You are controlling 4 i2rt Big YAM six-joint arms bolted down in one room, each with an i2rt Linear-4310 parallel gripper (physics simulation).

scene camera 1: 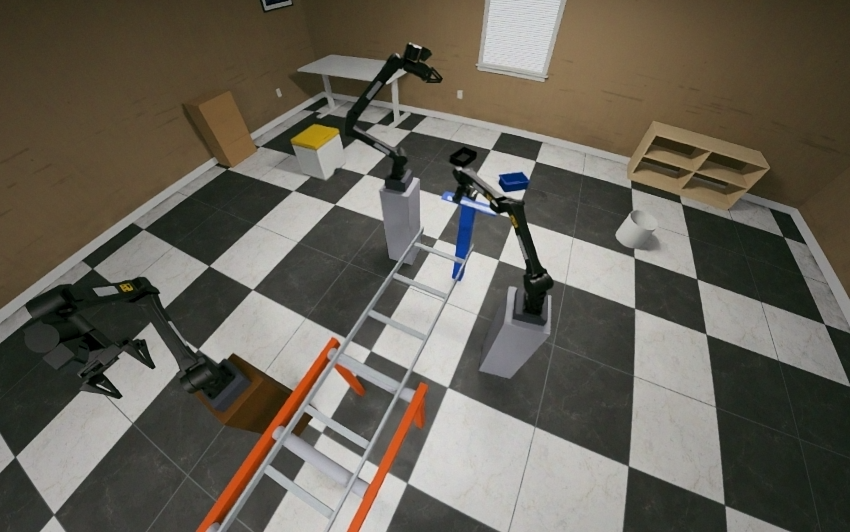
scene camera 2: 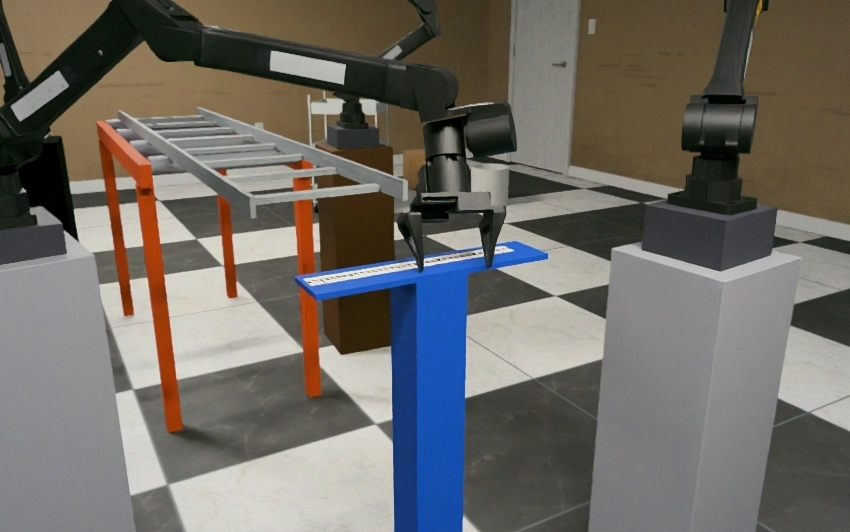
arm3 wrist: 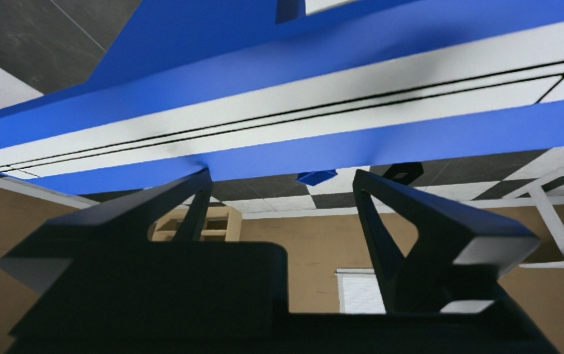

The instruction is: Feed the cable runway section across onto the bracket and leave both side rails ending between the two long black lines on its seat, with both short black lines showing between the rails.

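The grey ladder-like cable runway [scene camera 1: 396,324] [scene camera 2: 318,193] lies on the orange roller stand [scene camera 1: 384,461] [scene camera 2: 156,301]. Its free end stands apart from the blue bracket [arm3 wrist: 280,157] [scene camera 1: 463,232] [scene camera 2: 432,376]. The bracket's white seat [arm3 wrist: 250,107] [scene camera 2: 338,277] shows two long black lines and a short line near each end in the wrist view. Arm3's gripper [arm3 wrist: 282,174] is open, with the bracket beyond its fingertips; the runway does not show there. In scene camera 2, an open gripper [scene camera 2: 454,264] is at the bracket top. In scene camera 1, the left-front gripper [scene camera 1: 137,381] is open.
Grey pedestals [scene camera 1: 401,219] [scene camera 1: 514,341] [scene camera 2: 689,388] carry arms on either side of the bracket. A brown pedestal [scene camera 1: 257,401] [scene camera 2: 357,250] stands beside the orange stand. A blue bin [arm3 wrist: 316,177] [scene camera 1: 514,181] and a black tray [scene camera 1: 462,156] lie beyond the bracket.
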